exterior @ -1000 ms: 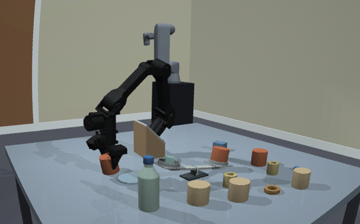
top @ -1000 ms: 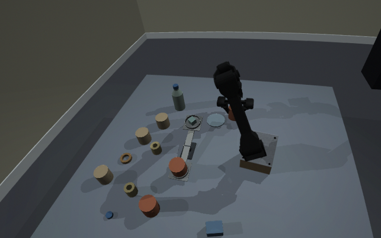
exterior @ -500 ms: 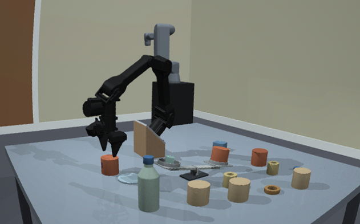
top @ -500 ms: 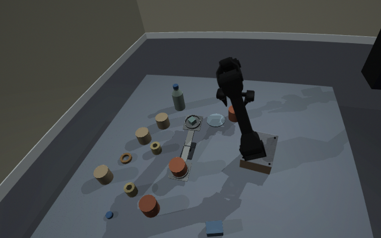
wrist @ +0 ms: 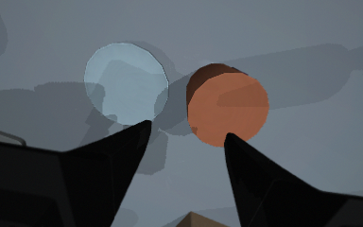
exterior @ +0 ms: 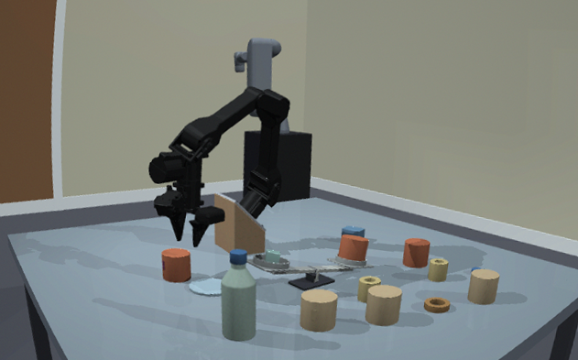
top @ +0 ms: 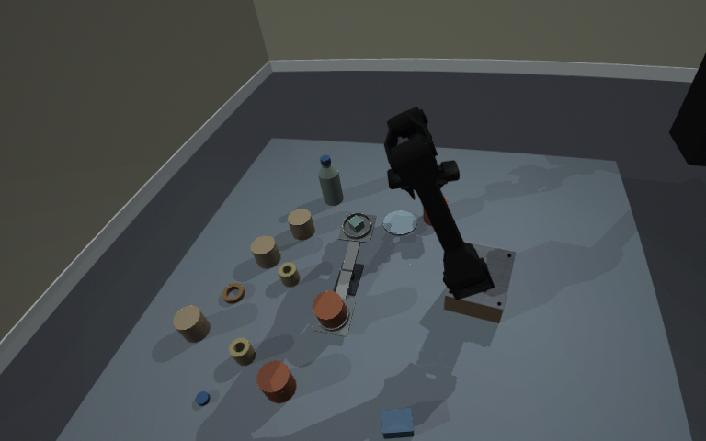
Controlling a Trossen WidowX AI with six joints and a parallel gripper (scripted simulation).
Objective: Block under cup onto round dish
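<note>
Now: the pale green block 170 mm ahead of my gripper tip, 120 mm to the left of it and 10 mm below it. From my gripper tip the other things lie so: pale blue round dish (70 mm ahead, 20 mm to the left, 90 mm below); blue box (20 mm behind, 590 mm to the left, 70 mm below); green bottle (300 mm ahead, 60 mm to the right, 20 mm above).
</note>
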